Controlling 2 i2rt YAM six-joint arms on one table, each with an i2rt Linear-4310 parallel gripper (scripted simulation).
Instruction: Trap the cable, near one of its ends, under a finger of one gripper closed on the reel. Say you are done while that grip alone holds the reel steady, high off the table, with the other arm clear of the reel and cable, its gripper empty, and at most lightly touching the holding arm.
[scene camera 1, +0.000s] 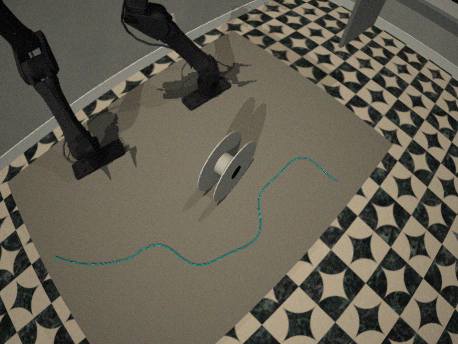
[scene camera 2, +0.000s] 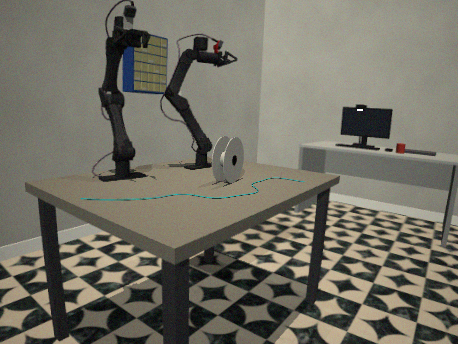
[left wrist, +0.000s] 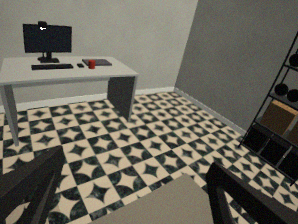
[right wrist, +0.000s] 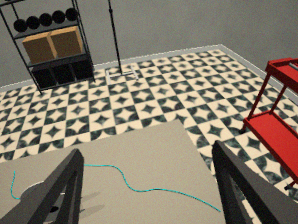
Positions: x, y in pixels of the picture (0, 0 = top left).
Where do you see my right gripper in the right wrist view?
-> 146, 149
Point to my left gripper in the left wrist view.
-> At 140, 162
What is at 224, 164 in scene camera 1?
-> A white reel.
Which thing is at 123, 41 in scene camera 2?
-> My right gripper.
